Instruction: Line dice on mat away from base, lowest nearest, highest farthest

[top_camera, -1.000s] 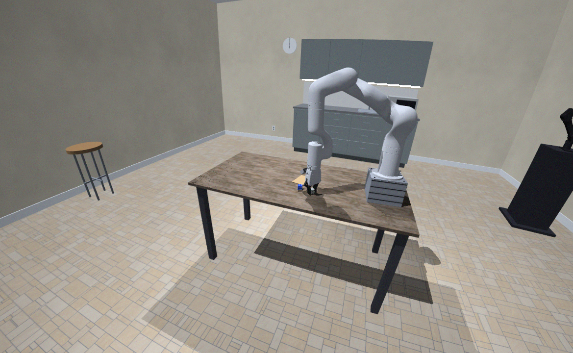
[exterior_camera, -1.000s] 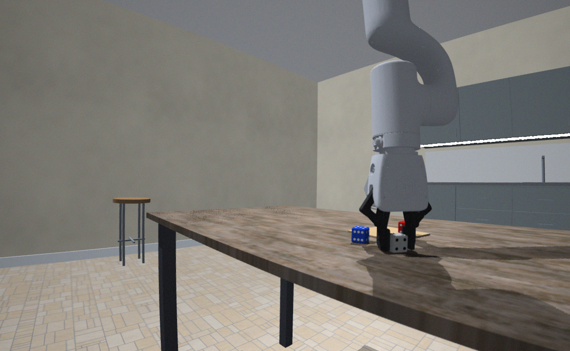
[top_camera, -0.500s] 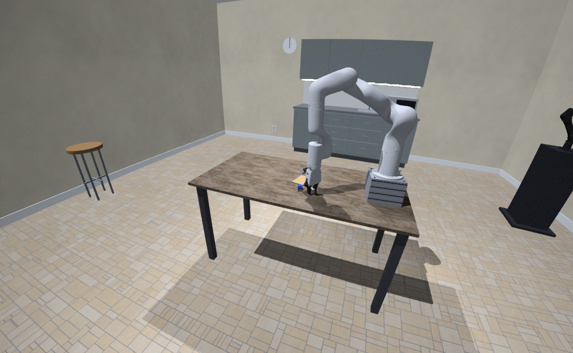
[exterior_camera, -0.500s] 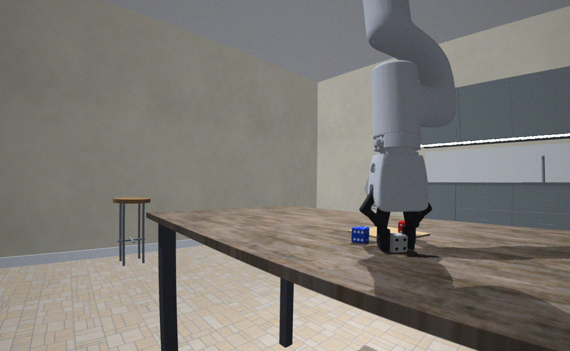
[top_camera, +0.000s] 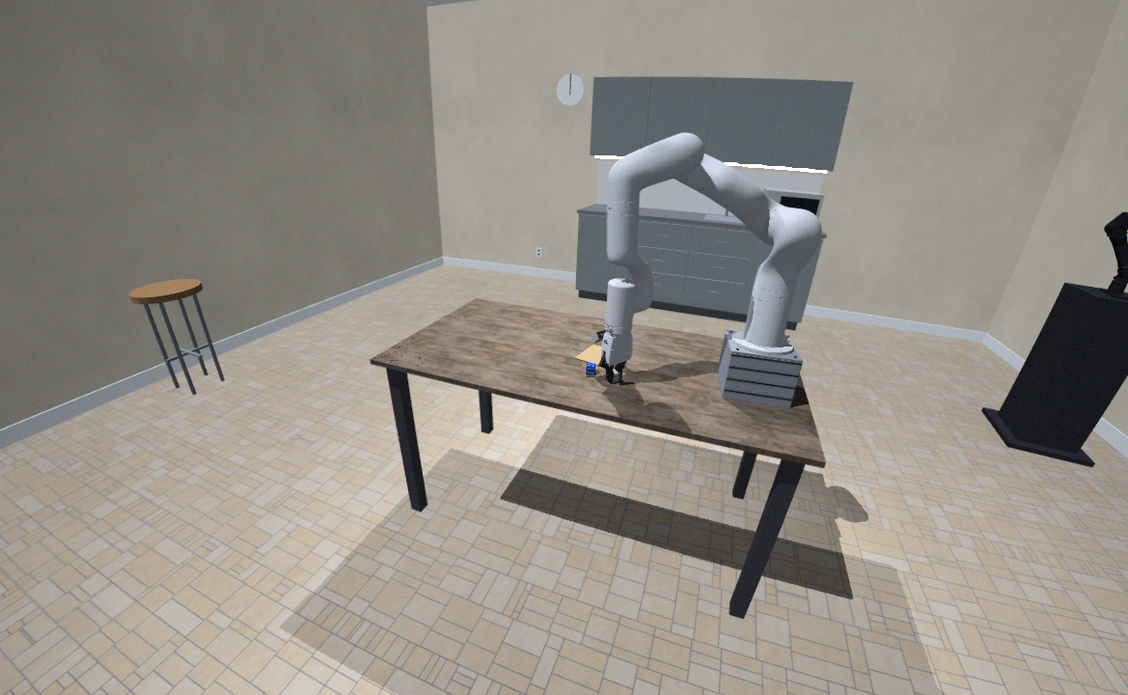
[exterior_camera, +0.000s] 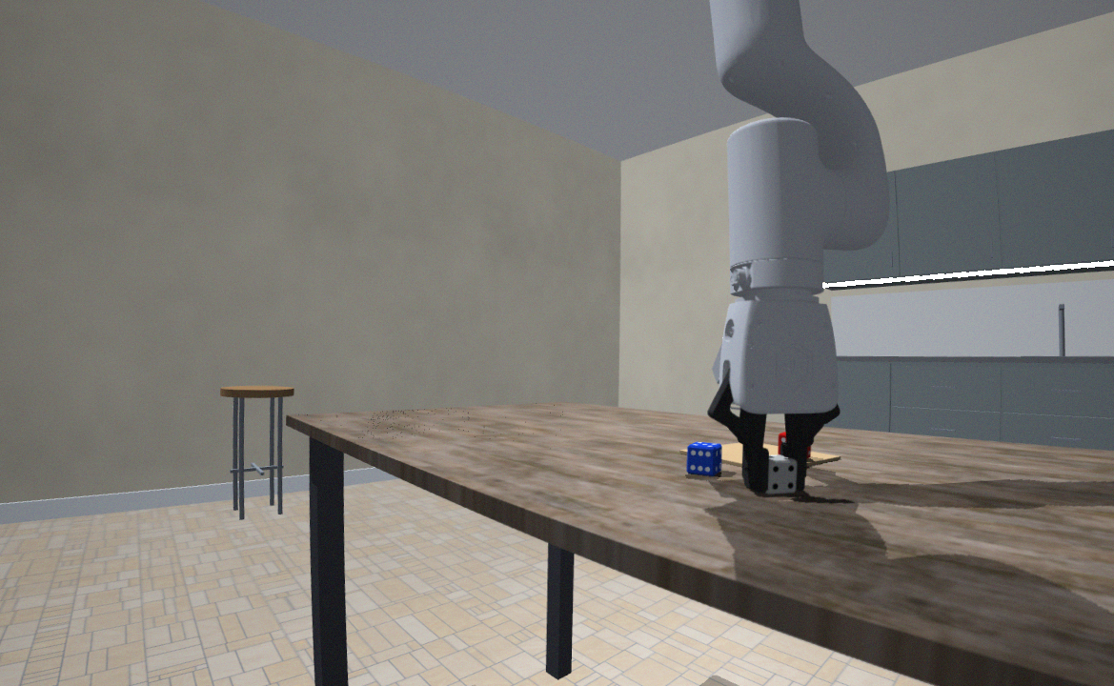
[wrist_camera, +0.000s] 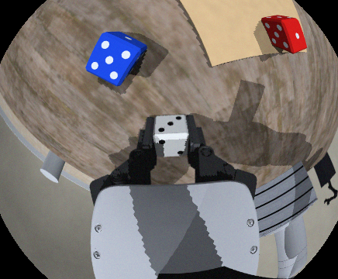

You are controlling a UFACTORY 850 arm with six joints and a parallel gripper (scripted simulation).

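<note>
Right now my hand is 140 mm to the left of the tan mat, 100 mm short of it and 20 mm above it. From my hand the other things lie so: red die (140 mm to the right, 60 mm ahead); blue die (90 mm ahead, 10 mm to the right, 10 mm below); white die (10 mm below).
</note>
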